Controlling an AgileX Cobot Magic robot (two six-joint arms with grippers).
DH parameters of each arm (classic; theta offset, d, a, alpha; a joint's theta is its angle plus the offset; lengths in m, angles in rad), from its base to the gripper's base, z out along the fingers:
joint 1: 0 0.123 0 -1.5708
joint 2: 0.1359 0 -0.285 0
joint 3: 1.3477 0 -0.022 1.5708
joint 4: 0 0.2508 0 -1.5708
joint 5: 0 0 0.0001 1.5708
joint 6: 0 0.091 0 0
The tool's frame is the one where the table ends.
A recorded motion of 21 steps. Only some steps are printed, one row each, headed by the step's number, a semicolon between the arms.
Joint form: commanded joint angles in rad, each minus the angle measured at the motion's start. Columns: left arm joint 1, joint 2, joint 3, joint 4, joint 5, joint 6; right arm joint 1, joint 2, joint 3, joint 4, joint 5, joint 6.
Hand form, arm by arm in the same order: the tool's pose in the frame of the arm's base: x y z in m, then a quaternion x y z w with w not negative. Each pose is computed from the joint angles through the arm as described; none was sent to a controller.
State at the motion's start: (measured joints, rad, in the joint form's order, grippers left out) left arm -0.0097 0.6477 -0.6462 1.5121 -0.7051 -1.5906; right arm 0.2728 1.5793 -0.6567 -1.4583 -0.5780 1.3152
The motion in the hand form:
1: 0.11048 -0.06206 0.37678 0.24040 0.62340 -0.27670 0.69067; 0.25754 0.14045 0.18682 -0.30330 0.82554 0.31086 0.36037
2: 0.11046 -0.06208 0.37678 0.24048 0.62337 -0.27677 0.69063; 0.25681 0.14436 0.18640 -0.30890 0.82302 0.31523 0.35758
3: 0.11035 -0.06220 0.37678 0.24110 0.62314 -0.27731 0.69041; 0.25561 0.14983 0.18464 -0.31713 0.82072 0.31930 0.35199
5: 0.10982 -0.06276 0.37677 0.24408 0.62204 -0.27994 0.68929; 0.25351 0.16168 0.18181 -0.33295 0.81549 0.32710 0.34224
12: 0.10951 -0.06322 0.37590 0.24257 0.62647 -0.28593 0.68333; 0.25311 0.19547 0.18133 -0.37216 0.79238 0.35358 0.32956
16: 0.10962 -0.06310 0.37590 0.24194 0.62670 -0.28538 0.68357; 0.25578 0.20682 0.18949 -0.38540 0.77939 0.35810 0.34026
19: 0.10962 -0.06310 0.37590 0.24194 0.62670 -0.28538 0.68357; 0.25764 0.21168 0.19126 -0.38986 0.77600 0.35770 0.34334
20: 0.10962 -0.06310 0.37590 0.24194 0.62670 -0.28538 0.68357; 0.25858 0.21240 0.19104 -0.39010 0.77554 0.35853 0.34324
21: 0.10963 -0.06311 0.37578 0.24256 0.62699 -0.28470 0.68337; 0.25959 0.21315 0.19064 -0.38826 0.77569 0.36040 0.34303
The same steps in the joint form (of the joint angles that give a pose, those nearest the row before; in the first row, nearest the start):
1: -0.0021 -0.0086 0.0037 -0.0012 -0.0286 -0.0096; 0.0507 0.0137 -0.0321 0.0216 -0.0283 -0.0110
2: -0.0022 -0.0087 0.0037 -0.0012 -0.0287 -0.0097; 0.0630 0.0196 -0.0366 0.0216 -0.0332 -0.0109
3: -0.0023 -0.0087 0.0037 -0.0012 -0.0304 -0.0096; 0.0814 0.0302 -0.0418 0.0198 -0.0356 -0.0110
5: -0.0021 -0.0087 0.0037 -0.0011 -0.0392 -0.0097; 0.1211 0.0521 -0.0563 0.0198 -0.0377 -0.0109
12: -0.0022 -0.0087 0.0036 0.0128 -0.0453 -0.0356; 0.2166 0.1147 -0.1287 0.0254 -0.0592 -0.0109
16: -0.0021 -0.0087 0.0037 0.0129 -0.0435 -0.0356; 0.2441 0.1209 -0.1703 0.0254 -0.0570 -0.0110
19: -0.0021 -0.0087 0.0037 0.0129 -0.0435 -0.0356; 0.2555 0.1290 -0.1891 0.0254 -0.0509 -0.0110
20: -0.0021 -0.0087 0.0037 0.0129 -0.0435 -0.0356; 0.2556 0.1334 -0.1936 0.0254 -0.0528 -0.0110
21: -0.0022 -0.0087 0.0037 0.0148 -0.0434 -0.0356; 0.2556 0.1385 -0.1975 0.0300 -0.0552 -0.0110

